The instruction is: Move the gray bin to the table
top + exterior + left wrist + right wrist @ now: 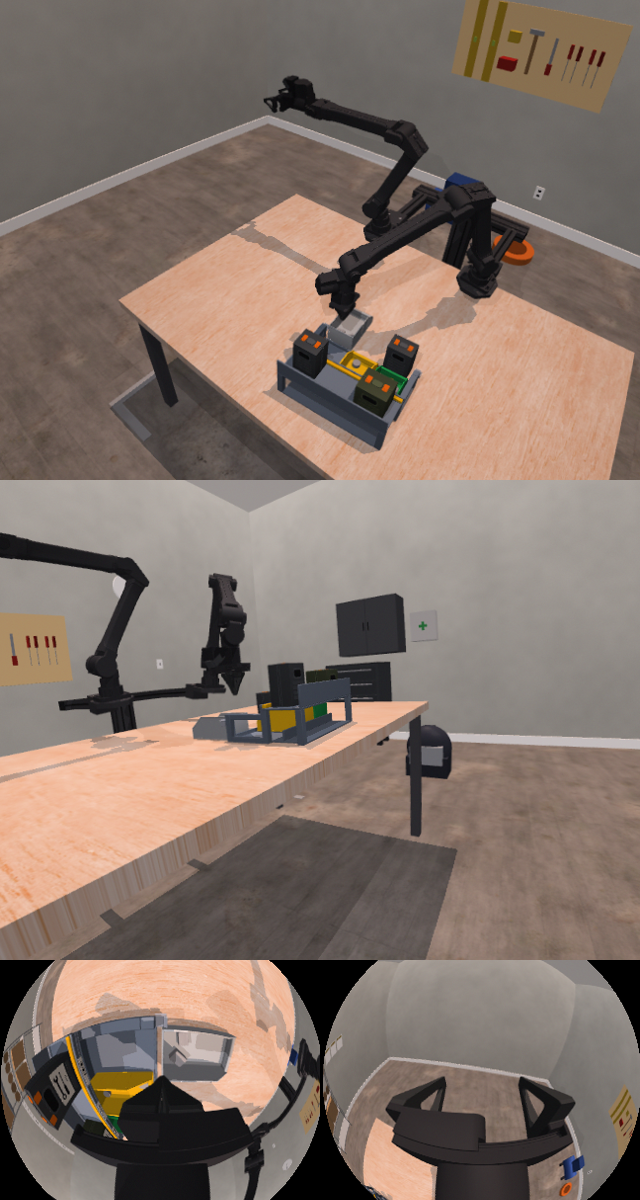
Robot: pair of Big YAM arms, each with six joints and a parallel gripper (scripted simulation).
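Right now my left hand is 11 cm above the gray open bin, 8 cm past it and 1 cm to the left of it. From my left hand the other things lie so: yellow bin (13 cm to the left, 10 cm below, 9 cm ahead); then gray shelf (14 cm to the left, 12 cm ahead, 8 cm below); then green bin (24 cm to the left, 10 cm below, 7 cm ahead).
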